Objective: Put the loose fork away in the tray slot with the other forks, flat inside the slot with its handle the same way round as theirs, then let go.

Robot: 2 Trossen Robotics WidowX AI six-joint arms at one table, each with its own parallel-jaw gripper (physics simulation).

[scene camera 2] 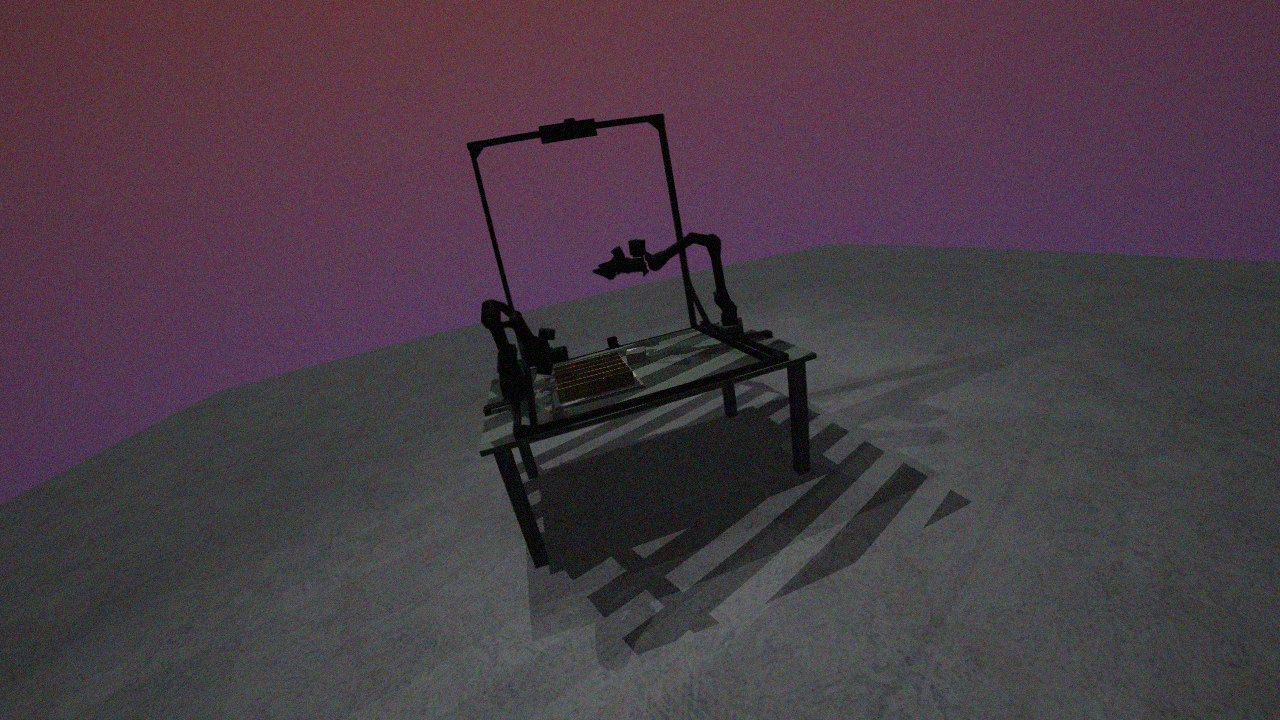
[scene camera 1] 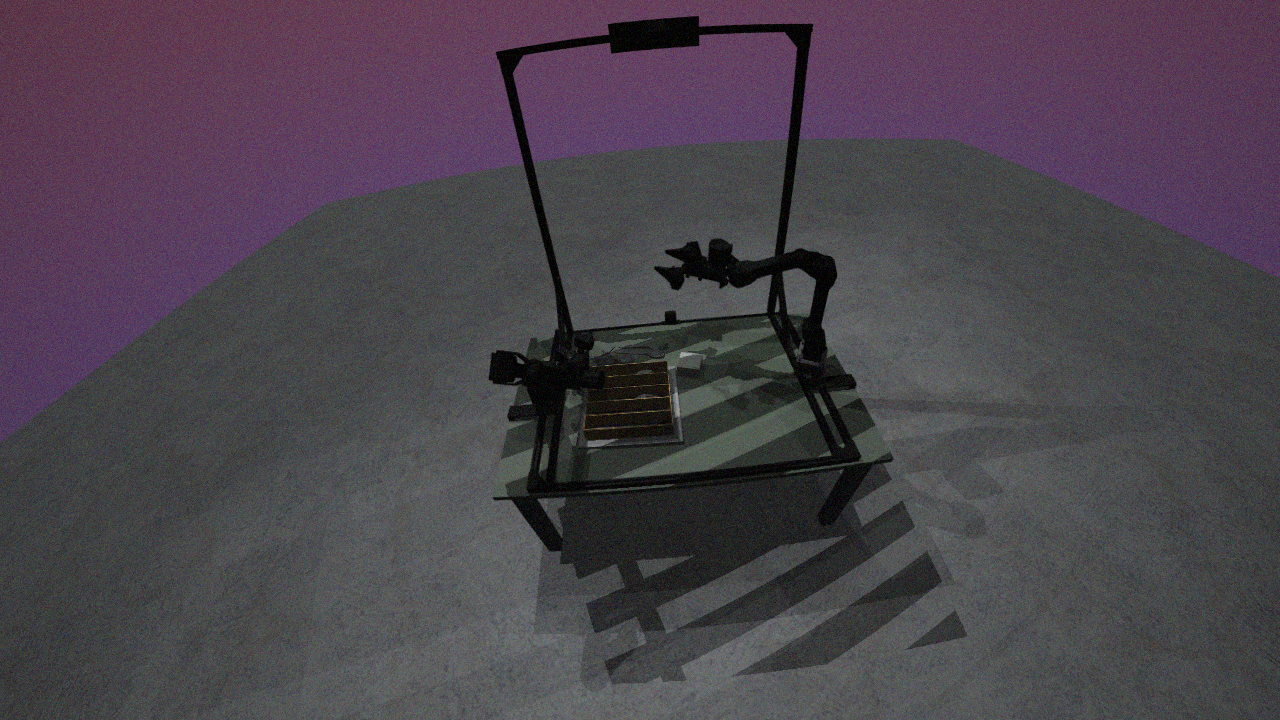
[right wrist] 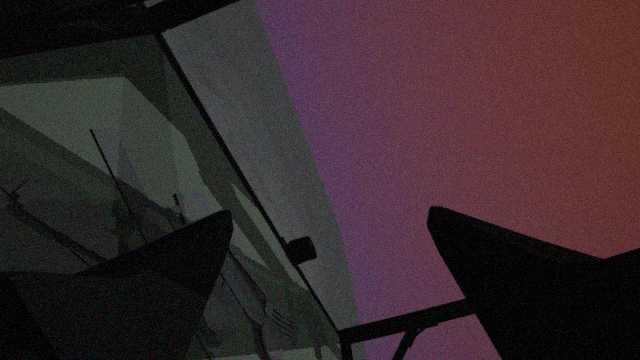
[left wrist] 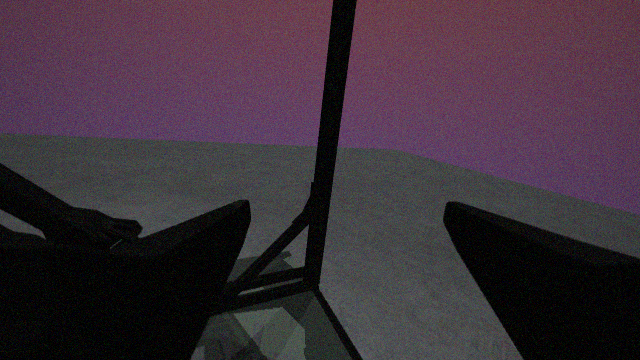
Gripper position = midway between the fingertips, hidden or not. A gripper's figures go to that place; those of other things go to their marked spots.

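My left gripper (scene camera 1: 659, 259): 1.24 m from the lens. My right gripper (scene camera 1: 589, 341) is 1.36 m from the lens, and a wooden cutlery tray (scene camera 1: 621, 380) stands at 1.35 m from the lens.
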